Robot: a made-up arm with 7 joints. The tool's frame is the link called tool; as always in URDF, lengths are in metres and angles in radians.
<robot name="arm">
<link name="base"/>
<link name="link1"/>
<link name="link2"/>
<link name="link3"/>
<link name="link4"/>
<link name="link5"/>
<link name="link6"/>
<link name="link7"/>
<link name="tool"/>
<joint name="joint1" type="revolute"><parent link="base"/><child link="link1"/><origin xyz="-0.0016 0.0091 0.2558" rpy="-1.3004 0.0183 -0.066"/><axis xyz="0 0 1"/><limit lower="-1.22" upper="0.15"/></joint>
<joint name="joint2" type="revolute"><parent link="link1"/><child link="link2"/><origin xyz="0.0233 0.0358 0.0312" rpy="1.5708 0 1.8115"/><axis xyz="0 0 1"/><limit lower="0.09" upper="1.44"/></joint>
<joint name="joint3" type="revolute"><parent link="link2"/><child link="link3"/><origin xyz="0.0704 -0.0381 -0.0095" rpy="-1.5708 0 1.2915"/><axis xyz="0 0 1"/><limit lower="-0.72" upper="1"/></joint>
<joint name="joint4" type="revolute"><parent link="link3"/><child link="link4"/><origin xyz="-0.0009 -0.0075 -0.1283" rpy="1.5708 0 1.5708"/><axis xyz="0 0 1"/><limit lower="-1.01" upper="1.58"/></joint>
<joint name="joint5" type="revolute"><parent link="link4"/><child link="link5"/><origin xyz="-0.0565 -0.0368 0.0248" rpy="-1.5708 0 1.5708"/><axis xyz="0 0 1"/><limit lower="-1.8" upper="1.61"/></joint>
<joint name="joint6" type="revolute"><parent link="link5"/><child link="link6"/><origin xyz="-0.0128 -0.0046 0.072" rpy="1.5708 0 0"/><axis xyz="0 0 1"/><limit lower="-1.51" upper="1.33"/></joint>
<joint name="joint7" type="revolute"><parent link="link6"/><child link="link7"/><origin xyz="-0.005 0.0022 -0.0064" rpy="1.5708 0 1.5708"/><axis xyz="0 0 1"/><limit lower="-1.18" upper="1.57"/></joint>
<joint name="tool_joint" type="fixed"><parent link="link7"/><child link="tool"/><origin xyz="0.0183 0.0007 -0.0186" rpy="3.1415 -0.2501 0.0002"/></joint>
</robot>
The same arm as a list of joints. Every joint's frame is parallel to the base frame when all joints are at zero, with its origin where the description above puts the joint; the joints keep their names.
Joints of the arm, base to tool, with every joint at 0 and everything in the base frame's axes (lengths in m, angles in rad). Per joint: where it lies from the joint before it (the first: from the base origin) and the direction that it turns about. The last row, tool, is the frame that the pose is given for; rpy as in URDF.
joint1: axis 0.068403 0.961235 0.26711 xyz -0.0016 0.0091 0.2558
joint2: axis 0.968889 -0.0002 -0.247497 xyz 0.0254 0.038 -0.0266
joint3: axis 0.247497 0 0.968889 xyz -0.0286 -0.0172 -0.0734
joint4: axis 0.0002 1 0 xyz -0.0245 -0.0009 -0.1262
joint5: axis 0.968889 -0.0002 -0.247497 xyz 0.0456 0.0248 -0.0496
joint6: axis 0.0002 1 0 xyz 0.0666 0.0046 -0.0302
joint7: axis 0.247497 0 0.968889 xyz 0.0009 -0.0064 -0.0054
tool: xyz 0.0131 0.0007 -0.0226 rpy 3.1415 0 0
Joint limits (rad, base to tool): -1.22..0.15 0.09..1.44 -0.72..1 -1.01..1.58 -1.8..1.61 -1.51..1.33 -1.18..1.57

